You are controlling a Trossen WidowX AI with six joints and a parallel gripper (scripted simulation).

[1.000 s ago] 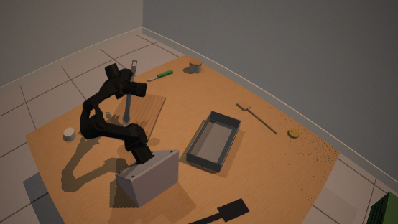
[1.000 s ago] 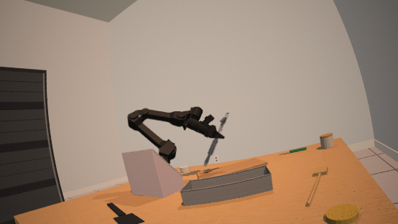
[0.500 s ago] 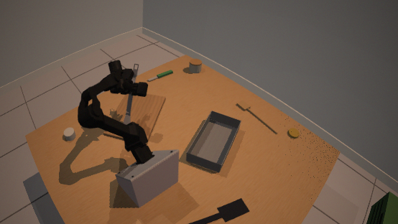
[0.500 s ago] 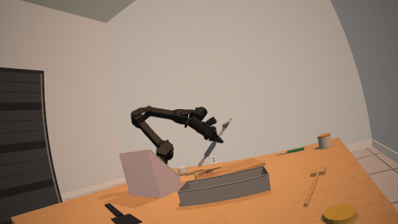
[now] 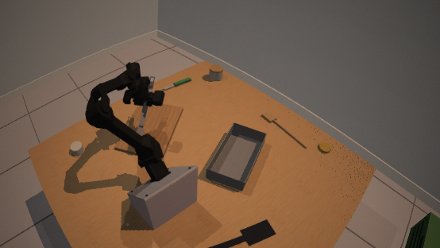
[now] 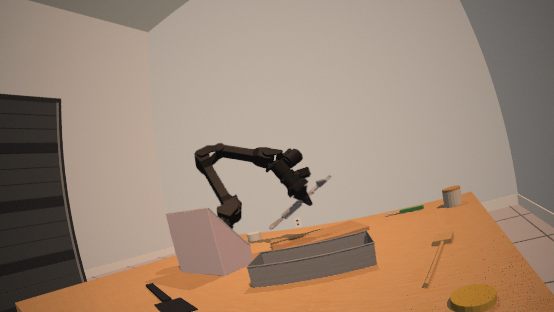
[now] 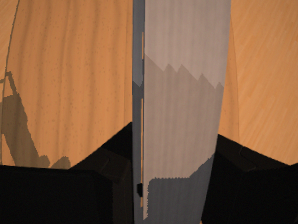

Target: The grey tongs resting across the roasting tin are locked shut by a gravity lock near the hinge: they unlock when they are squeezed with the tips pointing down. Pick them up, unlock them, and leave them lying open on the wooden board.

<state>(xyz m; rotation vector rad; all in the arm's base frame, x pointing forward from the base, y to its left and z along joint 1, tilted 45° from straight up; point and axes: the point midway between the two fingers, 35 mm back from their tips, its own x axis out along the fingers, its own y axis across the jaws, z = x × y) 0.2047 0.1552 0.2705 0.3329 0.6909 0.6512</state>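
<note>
Now: gripper tip 13 cm above the wooden board and 1 cm to the right of it. Also, from my gripper tip: black flat piece (65 cm to the right, 21 cm behind, 14 cm below); then green-handled tool (34 cm ahead, 16 cm to the left, 13 cm below); then grey roasting tin (42 cm to the right, 11 cm below, 11 cm ahead).
</note>
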